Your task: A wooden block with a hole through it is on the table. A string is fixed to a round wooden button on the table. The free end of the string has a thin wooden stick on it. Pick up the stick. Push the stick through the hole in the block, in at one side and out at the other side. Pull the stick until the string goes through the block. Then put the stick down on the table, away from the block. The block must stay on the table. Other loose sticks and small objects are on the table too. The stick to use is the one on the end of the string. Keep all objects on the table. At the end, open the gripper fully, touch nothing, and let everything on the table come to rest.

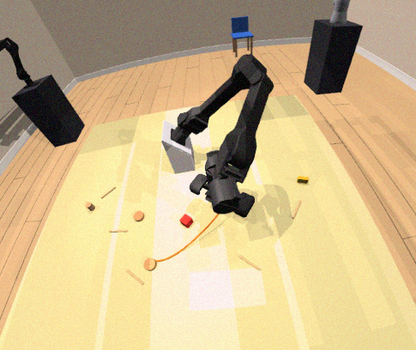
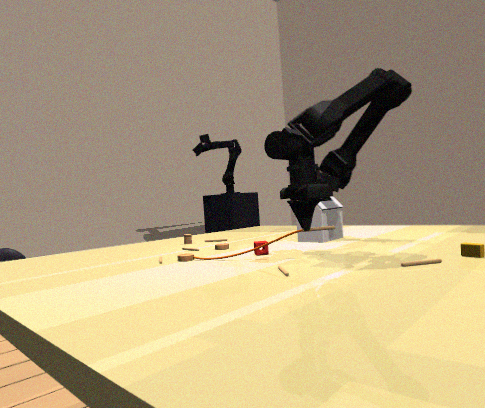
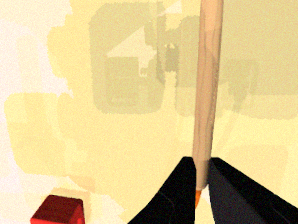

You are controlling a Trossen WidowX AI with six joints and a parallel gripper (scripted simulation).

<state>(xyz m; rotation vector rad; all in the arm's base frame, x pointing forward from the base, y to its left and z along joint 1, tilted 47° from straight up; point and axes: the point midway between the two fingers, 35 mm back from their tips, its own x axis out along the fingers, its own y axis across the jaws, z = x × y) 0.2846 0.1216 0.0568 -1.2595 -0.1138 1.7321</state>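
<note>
My gripper tip is 130 mm to the left of the red block, 40 mm above it and 10 mm short of it. From my gripper tip the other things lie so: thin wooden stick: 10 mm to the left, 10 mm behind; then yellow block: 310 mm to the left, 80 mm behind, 50 mm below; then round wooden button: 260 mm to the right, 140 mm ahead, 50 mm below.
</note>
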